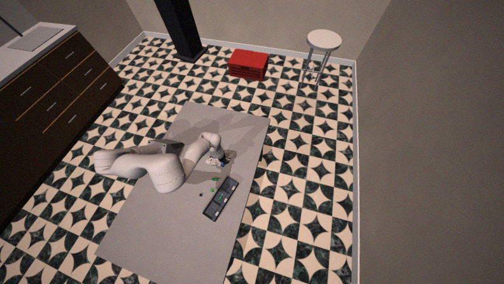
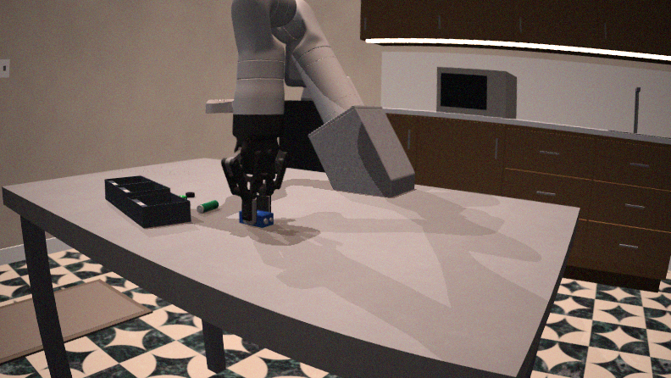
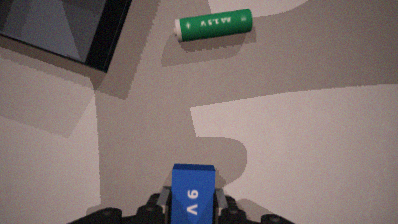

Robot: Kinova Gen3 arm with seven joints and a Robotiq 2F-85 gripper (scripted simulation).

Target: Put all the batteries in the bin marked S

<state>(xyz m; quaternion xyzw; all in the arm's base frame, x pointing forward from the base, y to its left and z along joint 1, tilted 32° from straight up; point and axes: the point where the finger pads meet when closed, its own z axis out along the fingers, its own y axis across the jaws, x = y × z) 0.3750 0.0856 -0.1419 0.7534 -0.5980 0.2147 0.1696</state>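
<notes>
The blue 9V battery lies 10 mm to the left of my hand and 10 mm below it. Round my hand: green battery: 10 mm ahead, 120 mm to the right, 10 mm below; bin row: 110 mm ahead, 200 mm to the right; green die: 30 mm ahead, 180 mm to the right, 10 mm below.
</notes>
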